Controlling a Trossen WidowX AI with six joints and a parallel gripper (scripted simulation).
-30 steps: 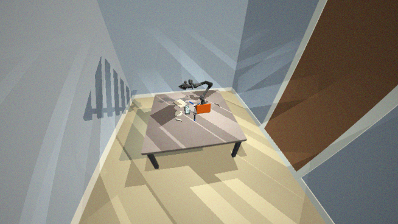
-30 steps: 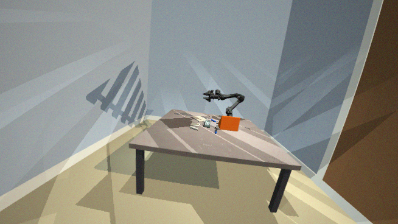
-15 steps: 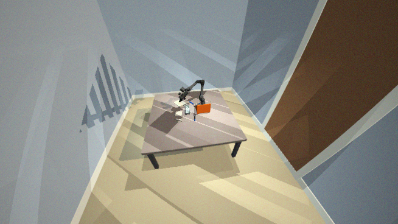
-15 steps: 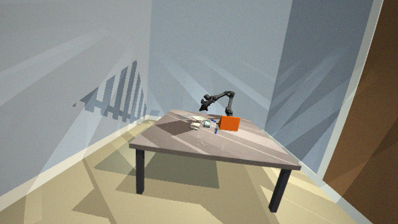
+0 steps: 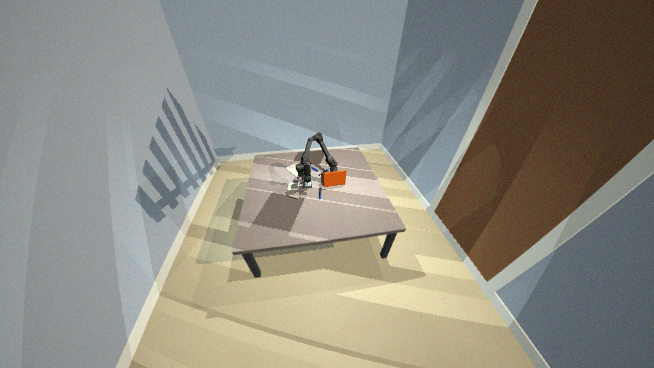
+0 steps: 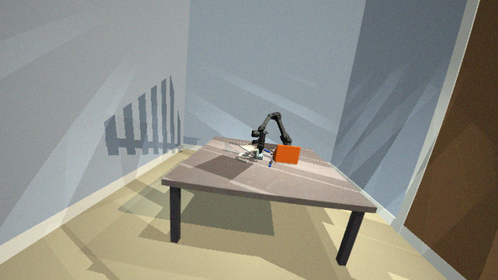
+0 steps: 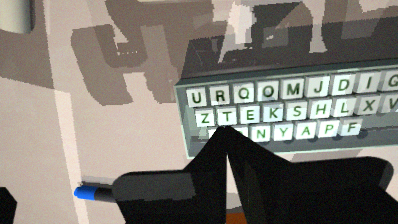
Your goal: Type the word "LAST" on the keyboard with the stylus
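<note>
Now: gripper tip 9 cm past the blue stylus, 24 cm to the left of it and 3 cm above it. From my gripper tip the other things lie so: pale sheet 13 cm ahead, 27 cm to the right, 4 cm below.
</note>
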